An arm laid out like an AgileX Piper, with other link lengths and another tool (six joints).
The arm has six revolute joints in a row. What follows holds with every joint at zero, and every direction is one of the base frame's.
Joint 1 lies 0.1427 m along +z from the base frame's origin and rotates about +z.
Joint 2 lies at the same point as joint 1 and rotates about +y.
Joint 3 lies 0.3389 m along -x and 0.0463 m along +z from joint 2 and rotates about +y.
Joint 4 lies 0.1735 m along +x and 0.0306 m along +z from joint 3 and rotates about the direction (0.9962, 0, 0.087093).
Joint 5 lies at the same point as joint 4 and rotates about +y.
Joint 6 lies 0.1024 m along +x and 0.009 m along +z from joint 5 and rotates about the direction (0.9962, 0, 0.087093).
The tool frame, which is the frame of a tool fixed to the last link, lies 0.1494 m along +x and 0.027 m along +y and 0.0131 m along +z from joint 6; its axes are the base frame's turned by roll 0.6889, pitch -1.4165 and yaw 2.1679 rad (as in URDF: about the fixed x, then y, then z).
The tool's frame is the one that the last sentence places.
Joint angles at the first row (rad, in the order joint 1, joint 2, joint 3, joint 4, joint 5, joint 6):
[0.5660 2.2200 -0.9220 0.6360 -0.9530 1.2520]
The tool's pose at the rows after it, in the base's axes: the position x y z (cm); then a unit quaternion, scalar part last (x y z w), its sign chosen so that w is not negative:
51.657 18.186 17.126 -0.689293 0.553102 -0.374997 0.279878
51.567 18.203 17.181 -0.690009 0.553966 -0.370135 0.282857
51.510 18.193 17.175 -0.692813 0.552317 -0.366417 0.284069
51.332 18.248 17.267 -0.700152 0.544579 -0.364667 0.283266
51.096 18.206 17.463 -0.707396 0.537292 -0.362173 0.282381
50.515 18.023 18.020 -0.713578 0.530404 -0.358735 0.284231
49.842 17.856 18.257 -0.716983 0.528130 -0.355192 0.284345
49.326 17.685 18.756 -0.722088 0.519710 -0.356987 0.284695
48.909 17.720 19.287 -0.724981 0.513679 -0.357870 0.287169
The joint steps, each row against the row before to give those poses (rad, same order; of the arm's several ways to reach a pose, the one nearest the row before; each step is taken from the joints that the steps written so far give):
[-0.0020 -0.0020 -0.0010 -0.0060 0.0130 0.0030]
[-0.0030 -0.0060 0.0050 -0.0110 0.0070 0.0130]
[-0.0060 -0.0050 0.0060 -0.0170 0.0070 0.0090]
[-0.0080 -0.0100 0.0130 -0.0280 0.0070 0.0010]
[-0.0100 -0.0150 0.0150 -0.0290 0.0110 0.0010]
[-0.0100 -0.0290 0.0310 -0.0340 0.0070 0.0100]
[-0.0010 -0.0210 0.0320 -0.0150 -0.0020 0.0110]
[-0.0070 -0.0220 0.0280 -0.0260 -0.0050 0.0000]
[-0.0010 -0.0190 0.0170 -0.0150 -0.0010 0.0000]

